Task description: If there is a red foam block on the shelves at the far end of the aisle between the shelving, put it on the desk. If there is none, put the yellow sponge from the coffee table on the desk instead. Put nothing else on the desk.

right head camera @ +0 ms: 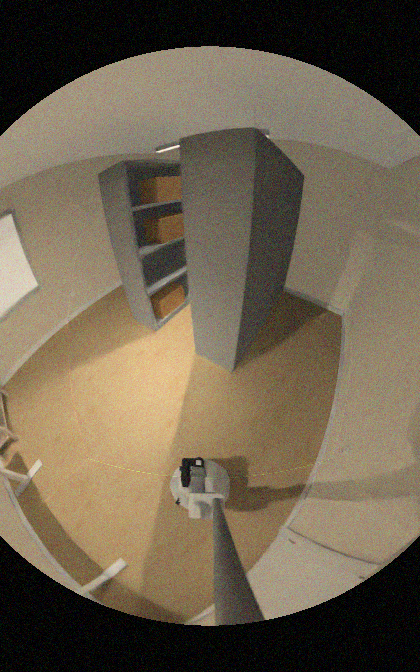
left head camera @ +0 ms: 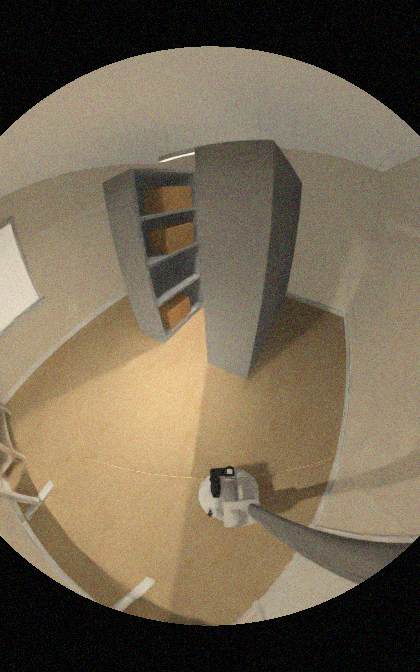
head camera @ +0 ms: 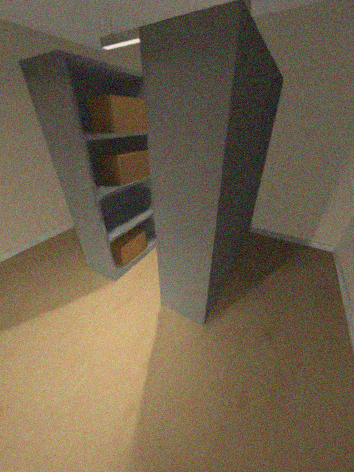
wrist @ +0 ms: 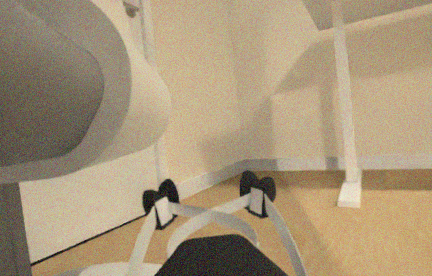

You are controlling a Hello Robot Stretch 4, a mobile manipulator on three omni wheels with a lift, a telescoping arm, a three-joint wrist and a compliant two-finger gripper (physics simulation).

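Places are measured from the robot's base along level axes (x up, y left, z back), in centimetres.
Pixels of known places: gripper, fingertip midpoint: point(wrist: 209, 190).
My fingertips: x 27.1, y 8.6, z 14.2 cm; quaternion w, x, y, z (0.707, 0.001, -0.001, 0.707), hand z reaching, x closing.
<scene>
Behind a point stands the place of what it marks.
Two tall grey shelving units stand ahead. The left unit point(head camera: 55, 150) @(x 131.0, y 90.0, z -184.0 cm) point(left head camera: 122, 250) point(right head camera: 117, 240) shows part of its open shelves; the right unit point(head camera: 190, 150) @(x 138.4, y -13.6, z -115.6 cm) point(left head camera: 235, 250) point(right head camera: 217, 240) shows its end panel and dark outer side, hiding most of the aisle and its far end. No red foam block shows. A white desk leg point(left head camera: 135, 594) point(right head camera: 105, 576) point(wrist: 346, 100) @(x 40.4, y 78.5, z 112.8 cm) shows. Part of the coffee table point(left head camera: 6, 457) point(right head camera: 6, 434) appears at the left edge of both side head views; the yellow sponge does not show. My gripper point(wrist: 209, 190) @(x 27.1, y 8.6, z 14.2 cm) is open and empty, away from the shelves and desk.
Brown boxes sit on the left unit's shelves, including an upper box point(head camera: 120, 114) @(x 155.9, y 36.6, z -204.0 cm), a middle box point(head camera: 127, 166) @(x 113.0, y 36.7, z -203.8 cm) and a bottom box point(head camera: 131, 246) @(x 24.3, y 43.4, z -193.7 cm). A wall point(left head camera: 385, 350) point(right head camera: 380, 350) runs along the right. My round base point(left head camera: 206, 495) point(right head camera: 220, 480) stands on the floor before the units.
</scene>
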